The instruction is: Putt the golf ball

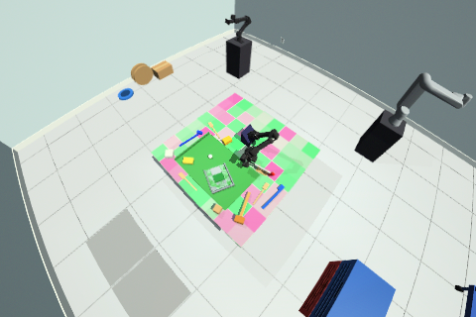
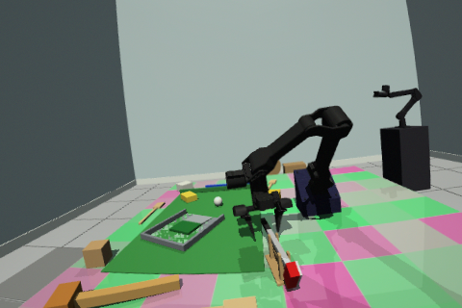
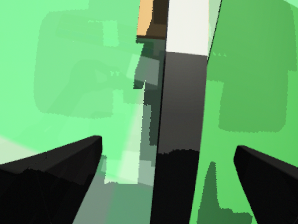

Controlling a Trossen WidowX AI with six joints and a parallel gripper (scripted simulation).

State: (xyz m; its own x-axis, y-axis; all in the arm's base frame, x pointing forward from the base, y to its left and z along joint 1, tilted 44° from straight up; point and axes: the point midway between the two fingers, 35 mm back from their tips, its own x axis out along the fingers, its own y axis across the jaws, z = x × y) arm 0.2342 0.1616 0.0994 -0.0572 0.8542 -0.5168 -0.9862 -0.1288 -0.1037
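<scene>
My gripper tip is 360 mm to the left of the orange-yellow block, 60 mm past it and 10 mm above it. From my gripper tip the other things lie so: dark green mat (250 mm ahead, 240 mm to the right, 30 mm below); wooden rack (130 mm to the left, 20 mm behind); red putter (110 mm to the left, 30 mm above, 20 mm behind).
</scene>
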